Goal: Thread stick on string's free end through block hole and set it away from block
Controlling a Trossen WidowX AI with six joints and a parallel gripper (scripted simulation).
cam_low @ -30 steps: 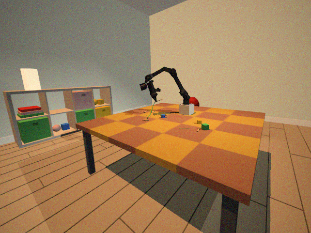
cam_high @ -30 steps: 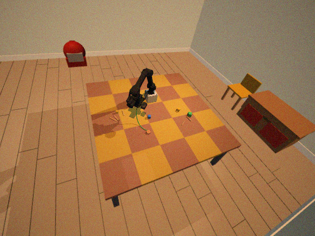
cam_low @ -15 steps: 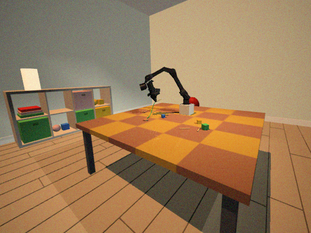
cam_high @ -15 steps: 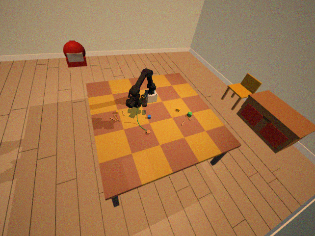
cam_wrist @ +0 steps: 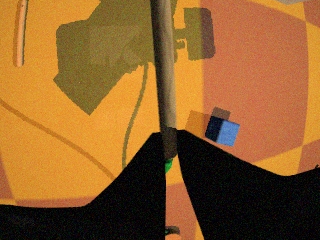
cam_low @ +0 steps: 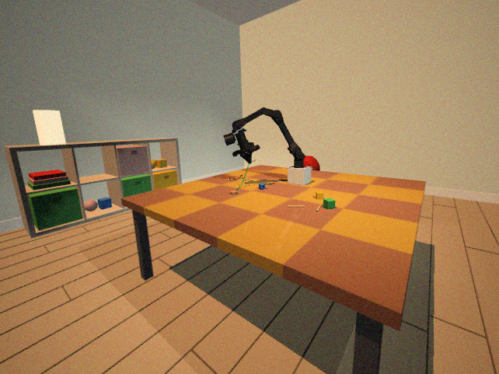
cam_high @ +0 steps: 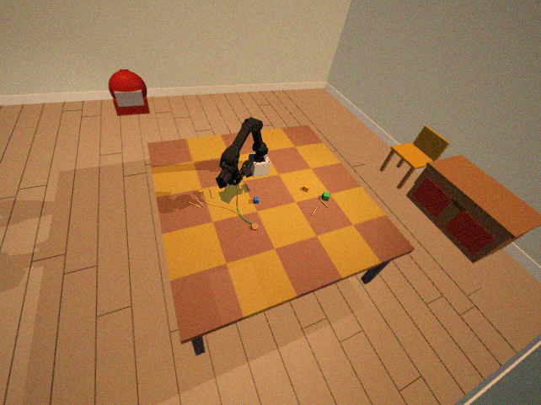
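My gripper tip is 1 cm past the thin wooden stick. Round my gripper tip: round wooden button: 21 cm ahead, 13 cm below, 7 cm to the left; then blue cube: 12 cm to the left, 12 cm below, 3 cm ahead; then yellow cube: 48 cm to the left, 12 cm below, 1 cm behind.
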